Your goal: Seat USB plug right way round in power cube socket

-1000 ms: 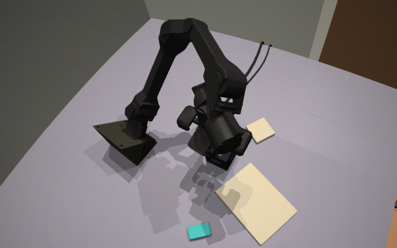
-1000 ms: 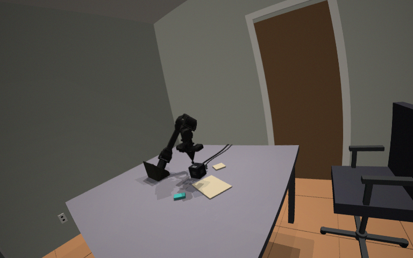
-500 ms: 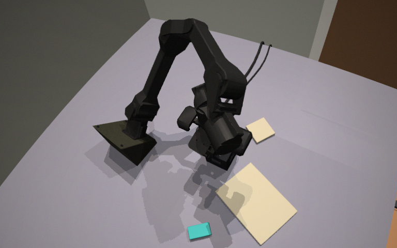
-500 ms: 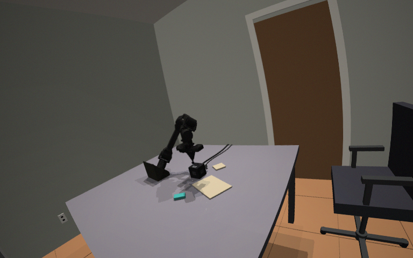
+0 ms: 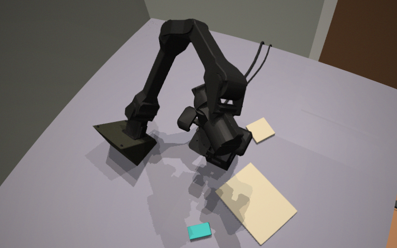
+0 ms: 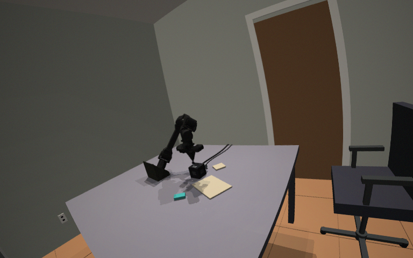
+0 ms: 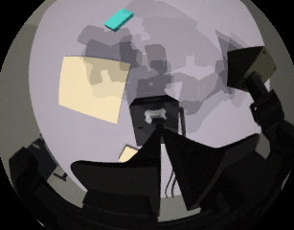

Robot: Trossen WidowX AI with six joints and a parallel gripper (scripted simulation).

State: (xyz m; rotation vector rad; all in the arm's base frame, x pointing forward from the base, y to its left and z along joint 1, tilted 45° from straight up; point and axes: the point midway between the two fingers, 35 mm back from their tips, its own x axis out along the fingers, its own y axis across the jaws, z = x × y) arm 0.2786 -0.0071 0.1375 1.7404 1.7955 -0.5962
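Right now my gripper tip is 2 cm above the USB plug. The rest, counted from my gripper tip: small cream pad (6 cm ahead, 17 cm to the left, 12 cm below); then USB socket (5 cm below); then large cream sheet (17 cm ahead, 6 cm to the right, 12 cm below).
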